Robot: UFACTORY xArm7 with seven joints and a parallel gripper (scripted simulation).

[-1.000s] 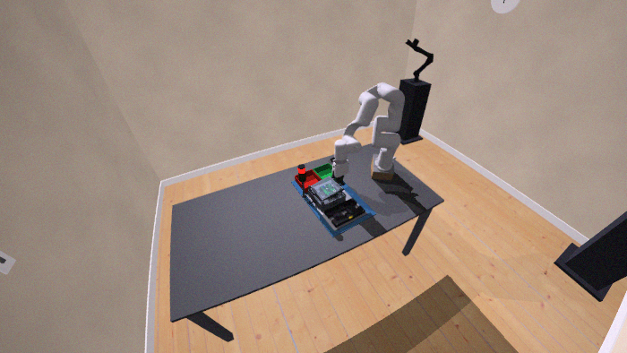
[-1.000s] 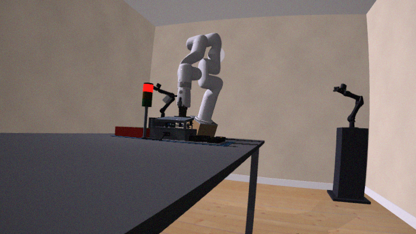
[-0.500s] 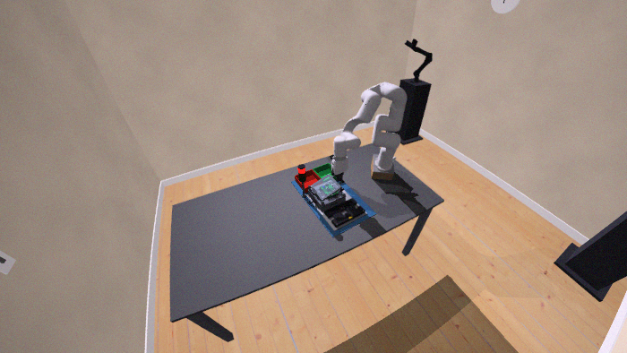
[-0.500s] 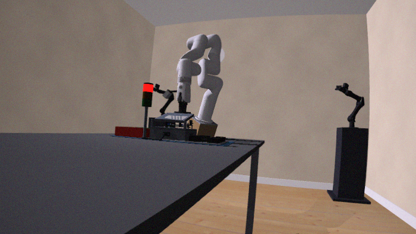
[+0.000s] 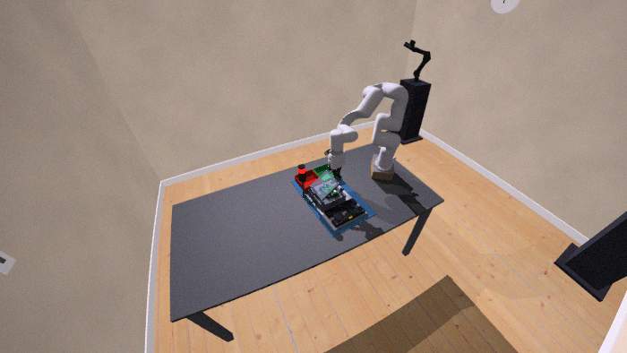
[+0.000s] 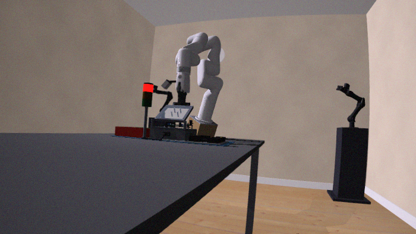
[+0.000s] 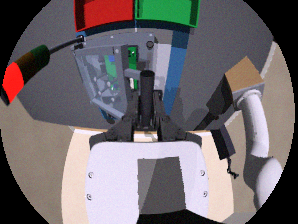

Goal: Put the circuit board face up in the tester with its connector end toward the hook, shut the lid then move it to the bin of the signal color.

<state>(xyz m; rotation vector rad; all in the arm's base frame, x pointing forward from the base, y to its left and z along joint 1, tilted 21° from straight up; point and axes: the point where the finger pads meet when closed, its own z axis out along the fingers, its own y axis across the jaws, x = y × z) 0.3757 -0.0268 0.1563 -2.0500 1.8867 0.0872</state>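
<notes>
Right now the green circuit board is 12 cm below my hand, 5 cm ahead of it and 1 cm to the left of it. Round my hand: green bin (20 cm to the right, 18 cm below, 3 cm behind); then tester plate (13 cm below, 6 cm ahead, 1 cm to the left); then clear lid (7 cm ahead, 6 cm below, 1 cm to the left).
</notes>
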